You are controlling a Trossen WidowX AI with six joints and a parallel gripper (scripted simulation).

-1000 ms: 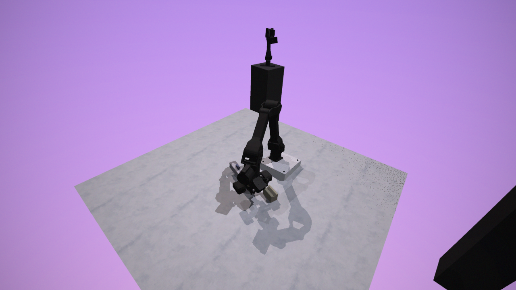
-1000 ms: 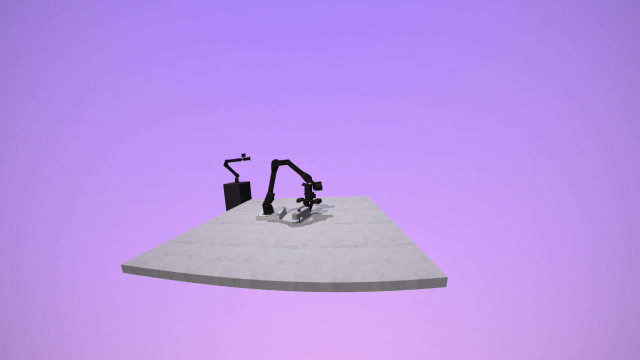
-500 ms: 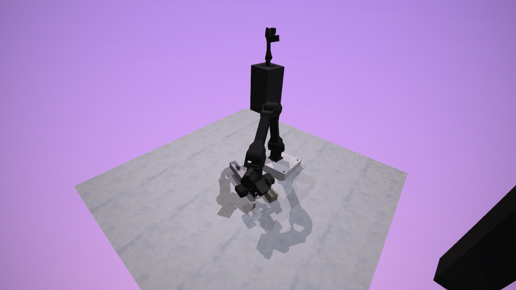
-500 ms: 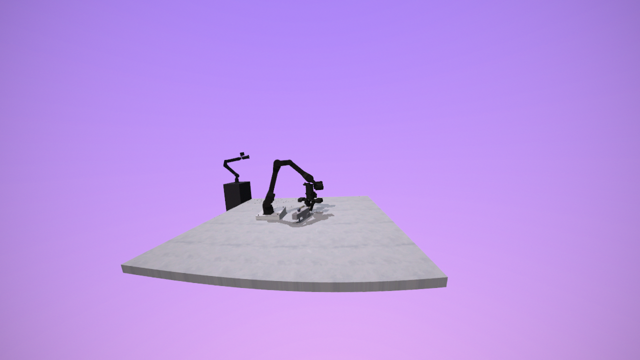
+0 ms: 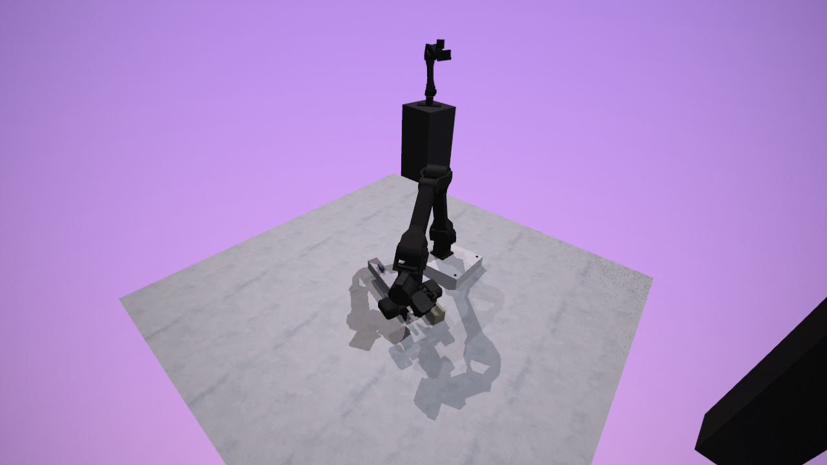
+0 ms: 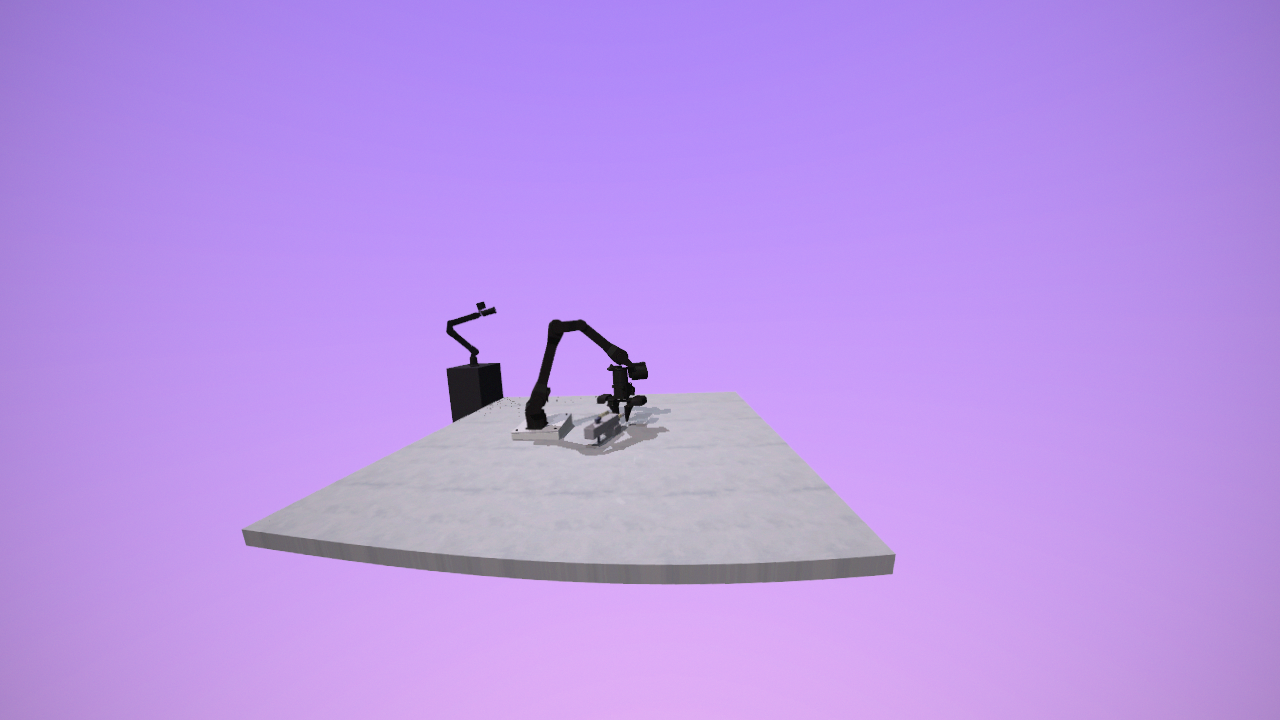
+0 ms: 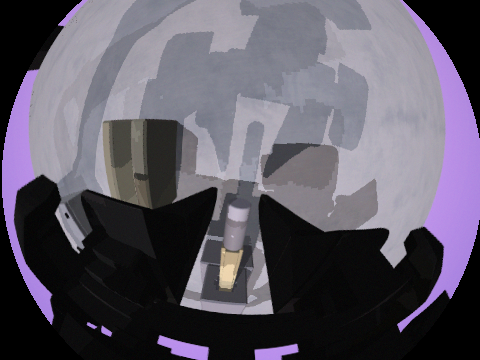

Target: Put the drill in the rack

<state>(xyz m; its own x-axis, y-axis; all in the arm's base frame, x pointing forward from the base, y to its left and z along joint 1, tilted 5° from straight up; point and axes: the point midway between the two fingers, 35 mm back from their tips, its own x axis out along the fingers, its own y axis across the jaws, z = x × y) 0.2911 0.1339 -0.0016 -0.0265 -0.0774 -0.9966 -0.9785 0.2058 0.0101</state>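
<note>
Now: gripper tip 50 mm to the left of the drill, 30 mm below it and 10 mm past it. From my gripper tip the other things lie so: rack: 70 mm behind, 30 mm to the left; then long grey block: 150 mm to the right, 30 mm behind, 20 mm above; then key: 180 mm to the right, 40 mm behind, 30 mm above.
</note>
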